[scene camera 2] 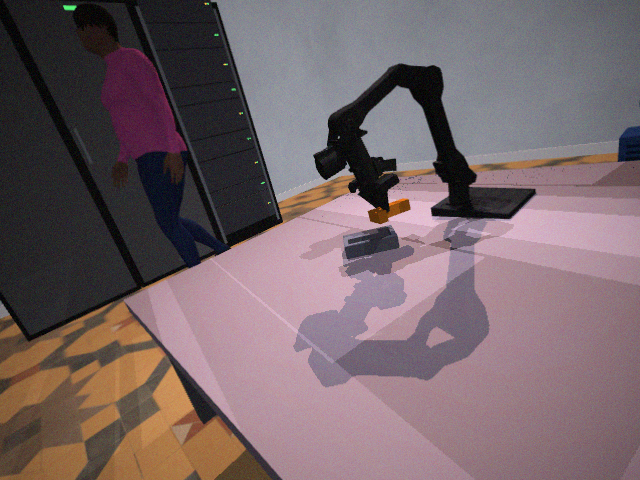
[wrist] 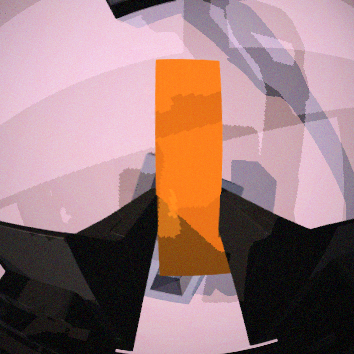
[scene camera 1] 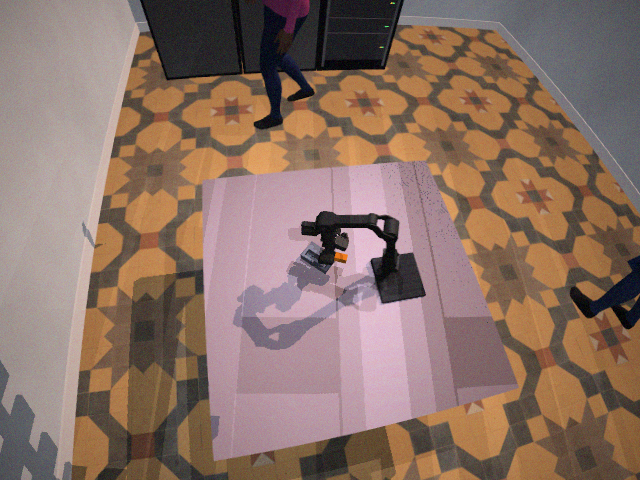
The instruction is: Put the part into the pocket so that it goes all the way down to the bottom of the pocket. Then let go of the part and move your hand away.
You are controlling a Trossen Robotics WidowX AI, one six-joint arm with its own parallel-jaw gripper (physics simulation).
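Seen in the pictures: gripper, between the fingertips: (scene camera 2: 385, 211) (wrist: 186, 195); arm's base, origin of its link: (scene camera 2: 459, 201) (scene camera 1: 388, 267).
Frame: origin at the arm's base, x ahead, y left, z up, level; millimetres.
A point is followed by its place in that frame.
My gripper (scene camera 1: 327, 259) {x 248, y -120, z 64 mm} (scene camera 2: 383, 206) {x 248, y -120, z 64 mm} (wrist: 186, 195) {x 248, y -120, z 64 mm} is shut on the orange part (scene camera 1: 340, 257) {x 220, y -93, z 79 mm} (scene camera 2: 398, 207) {x 229, y -89, z 67 mm} (wrist: 189, 125) {x 219, y -101, z 78 mm}, with a finger on either side of it. The part is long and looks stepped in scene camera 2. The grey block with the pocket (scene camera 2: 372, 251) {x 330, y -133, z -17 mm} (wrist: 192, 291) {x 354, y -175, z 12 mm} sits on the table below the part, with a visible gap between them in scene camera 2. In the wrist view the part covers most of the block; a dark bit of the pocket shows past its lower end. In scene camera 1 the gripper partly hides the block (scene camera 1: 311, 254) {x 315, y -189, z -18 mm}.
The arm's black base plate (scene camera 1: 408, 285) {x -55, y 114, z -7 mm} (scene camera 2: 498, 200) {x -9, y 104, z -7 mm} stands on the pink table (scene camera 1: 289, 413) {x 637, y 422, z -23 mm} (scene camera 2: 516, 413) {x 692, y 231, z -24 mm}, to the right of the block. Shadows of the arm fall across the table. A person in a pink top (scene camera 2: 135, 103) stands by dark cabinets beyond the table.
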